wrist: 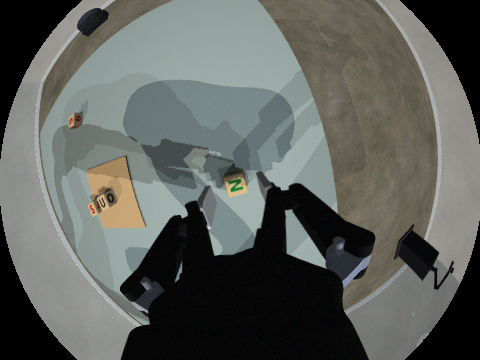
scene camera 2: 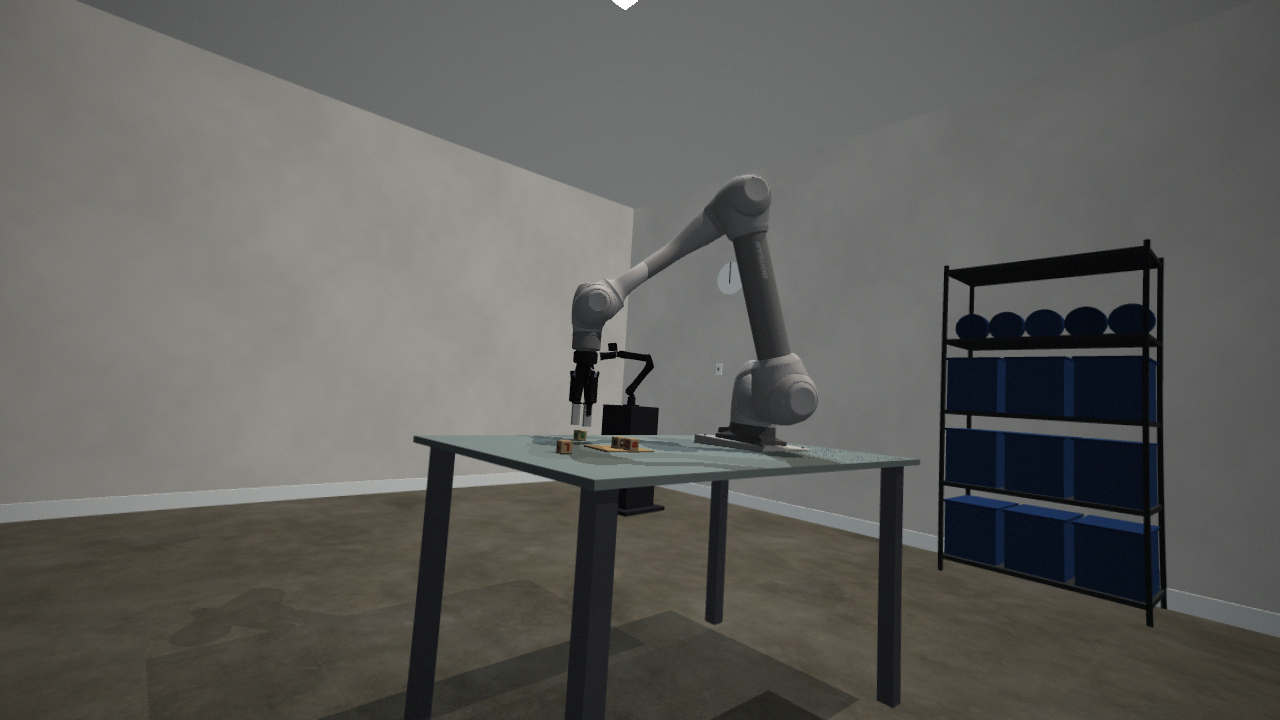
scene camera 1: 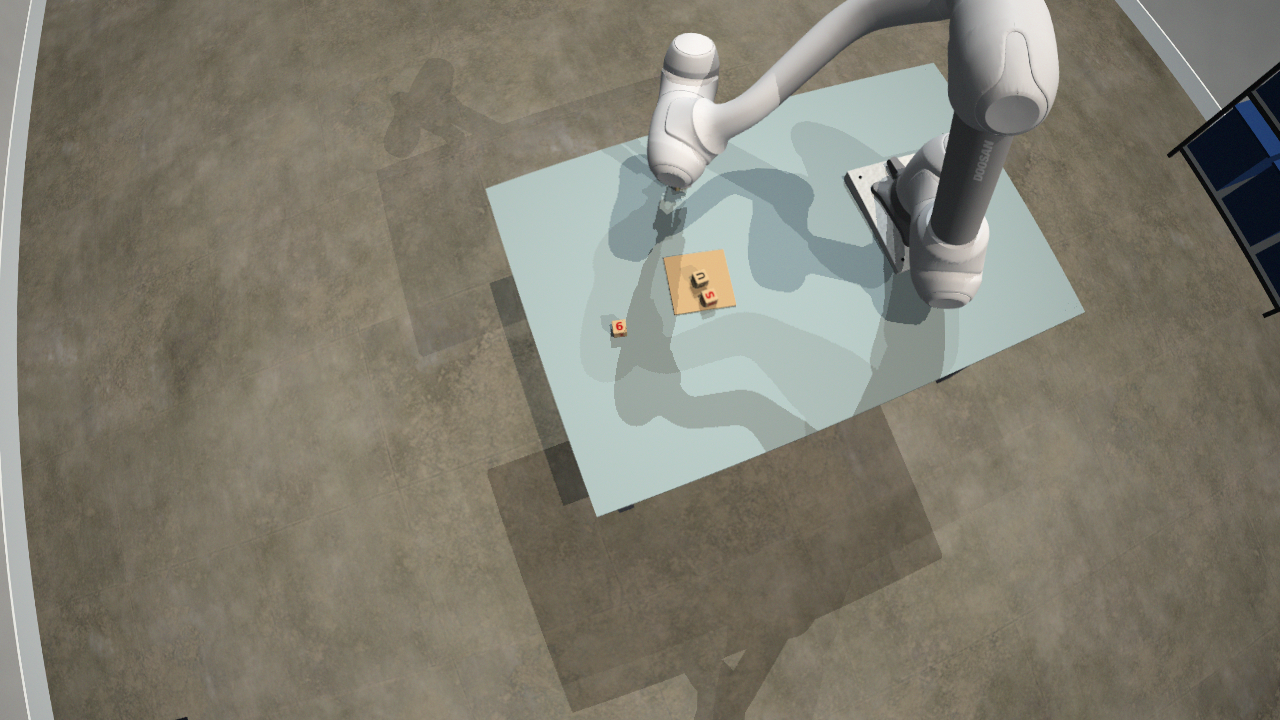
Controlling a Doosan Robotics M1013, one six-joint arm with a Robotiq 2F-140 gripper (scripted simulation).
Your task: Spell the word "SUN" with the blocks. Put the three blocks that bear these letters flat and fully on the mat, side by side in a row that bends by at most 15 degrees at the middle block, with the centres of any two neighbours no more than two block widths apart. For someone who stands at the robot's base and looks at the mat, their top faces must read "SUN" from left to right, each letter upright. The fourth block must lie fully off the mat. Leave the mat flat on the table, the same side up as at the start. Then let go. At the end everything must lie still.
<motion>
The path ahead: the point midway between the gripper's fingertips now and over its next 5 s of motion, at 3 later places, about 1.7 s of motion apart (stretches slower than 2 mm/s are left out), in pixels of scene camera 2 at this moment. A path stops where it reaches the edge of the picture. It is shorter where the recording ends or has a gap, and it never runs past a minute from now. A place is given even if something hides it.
My gripper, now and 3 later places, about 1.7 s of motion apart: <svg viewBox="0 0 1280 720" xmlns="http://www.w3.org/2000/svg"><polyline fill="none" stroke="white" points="580,425 579,437 583,409 607,410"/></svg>
</motion>
